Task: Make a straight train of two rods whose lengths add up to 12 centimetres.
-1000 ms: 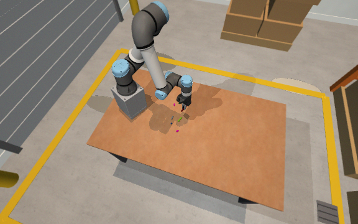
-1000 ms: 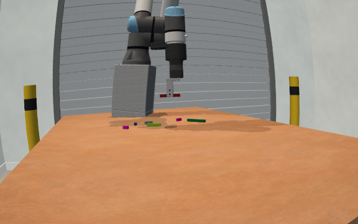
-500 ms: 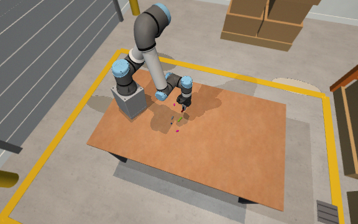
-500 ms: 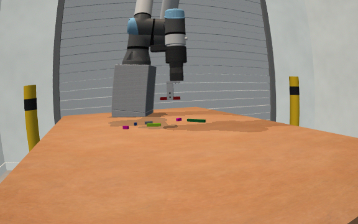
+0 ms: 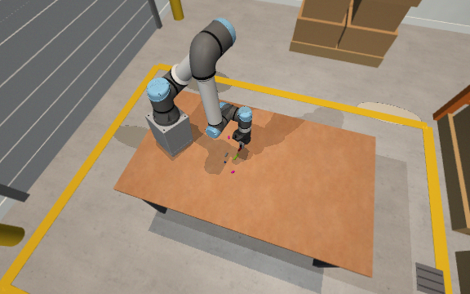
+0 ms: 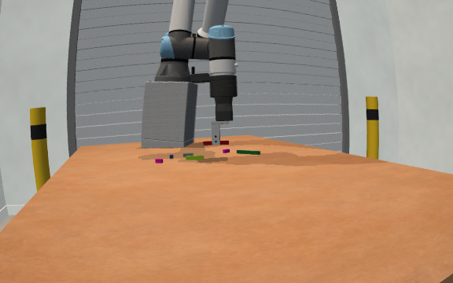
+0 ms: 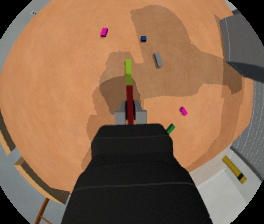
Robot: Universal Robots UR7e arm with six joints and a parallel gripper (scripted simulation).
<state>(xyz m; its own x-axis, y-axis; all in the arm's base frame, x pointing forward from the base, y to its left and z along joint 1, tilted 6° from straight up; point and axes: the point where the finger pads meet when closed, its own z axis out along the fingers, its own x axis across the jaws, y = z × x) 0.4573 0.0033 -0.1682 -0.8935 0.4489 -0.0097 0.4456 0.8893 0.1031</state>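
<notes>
My gripper is now 6 cm to the left of the lime rod, 5 cm above it and 3 cm past it. Also, from my hand: red rod (1 cm below); then green rod (12 cm to the left, 5 cm below, 3 cm behind); then grey rod (9 cm behind, 5 cm to the right, 5 cm below).
</notes>
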